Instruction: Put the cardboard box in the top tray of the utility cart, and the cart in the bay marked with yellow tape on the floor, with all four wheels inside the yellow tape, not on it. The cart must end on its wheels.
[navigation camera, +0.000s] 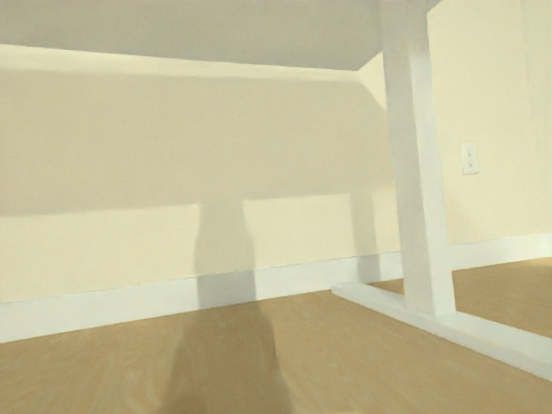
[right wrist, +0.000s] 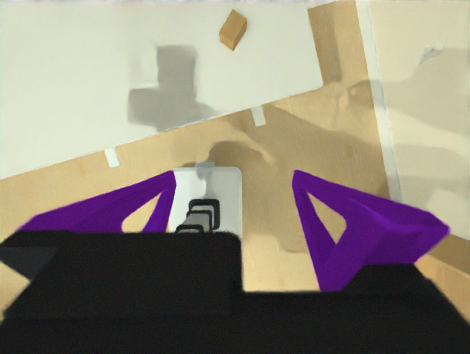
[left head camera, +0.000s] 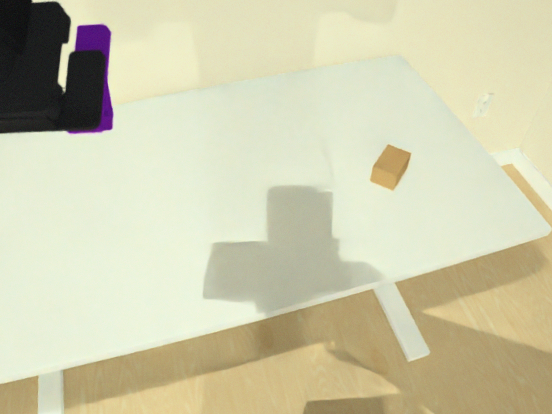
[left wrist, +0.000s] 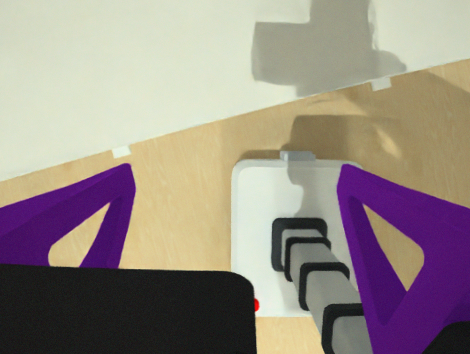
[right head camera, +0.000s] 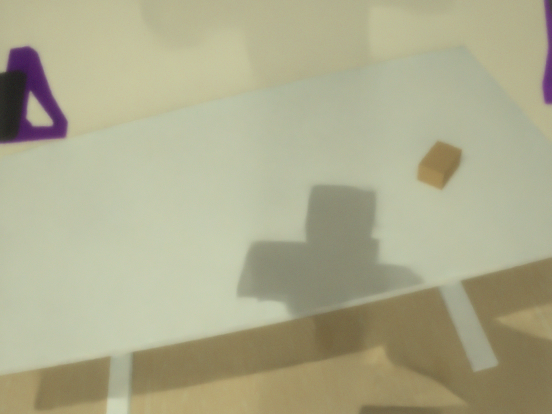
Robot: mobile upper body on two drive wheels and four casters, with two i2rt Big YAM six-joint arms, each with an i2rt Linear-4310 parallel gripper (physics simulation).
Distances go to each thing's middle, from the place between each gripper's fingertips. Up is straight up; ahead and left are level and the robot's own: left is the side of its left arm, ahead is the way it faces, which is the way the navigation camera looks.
Labels:
Now: the brown cardboard box [right head camera: 437,167] 480 mm ahead of my right hand, 10 mm to the left of it and 540 mm below it.
The brown cardboard box lies 54 cm below my left hand, 49 cm ahead of it and 44 cm to the right of it.

